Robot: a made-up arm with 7 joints.
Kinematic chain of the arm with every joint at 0, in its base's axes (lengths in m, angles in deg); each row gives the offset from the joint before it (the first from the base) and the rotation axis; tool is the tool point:
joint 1: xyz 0 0 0.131 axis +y
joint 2: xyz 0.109 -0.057 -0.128 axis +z
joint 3: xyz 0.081 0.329 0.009 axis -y
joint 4: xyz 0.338 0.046 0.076 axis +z
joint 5: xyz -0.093 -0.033 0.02 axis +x
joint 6: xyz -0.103 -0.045 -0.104 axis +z
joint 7: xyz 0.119 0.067 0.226 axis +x
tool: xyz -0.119 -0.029 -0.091
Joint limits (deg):
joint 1: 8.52..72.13
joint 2: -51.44..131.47
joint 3: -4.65..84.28
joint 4: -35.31..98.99
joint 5: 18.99..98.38
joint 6: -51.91..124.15
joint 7: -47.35..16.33
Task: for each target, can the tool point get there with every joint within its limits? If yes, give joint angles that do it. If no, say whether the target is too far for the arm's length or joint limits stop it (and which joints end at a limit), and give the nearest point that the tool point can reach.
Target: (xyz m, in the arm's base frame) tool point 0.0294 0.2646 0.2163
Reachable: yes | joints 55.49 90.55 18.61 50.94 43.24 23.85 -24.52
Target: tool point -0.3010 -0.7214 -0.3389
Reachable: no: joint limits stop it (at a limit: joint 1, joint 2, joint 3, joint 4, joint 6, joint 7) | nearest point 0.0354 -0.3792 -0.4284 | short by 0.488 m
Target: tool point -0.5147 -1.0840 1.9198
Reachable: no: too far | nearest point -0.1286 -0.2040 0.5128 | short by 1.704 m
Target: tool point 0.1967 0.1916 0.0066
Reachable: yes | joints 58.00 22.25 45.48 34.92 69.01 -24.27 -19.56
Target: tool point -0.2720 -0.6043 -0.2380
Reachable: no: joint limits stop it (at a limit: joint 1, joint 2, joint 3, joint 6, joint 7) | nearest point 0.0248 -0.3498 -0.3867 | short by 0.418 m
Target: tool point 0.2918 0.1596 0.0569
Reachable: yes | joints 28.91 -11.02 37.12 24.20 30.08 18.54 7.70
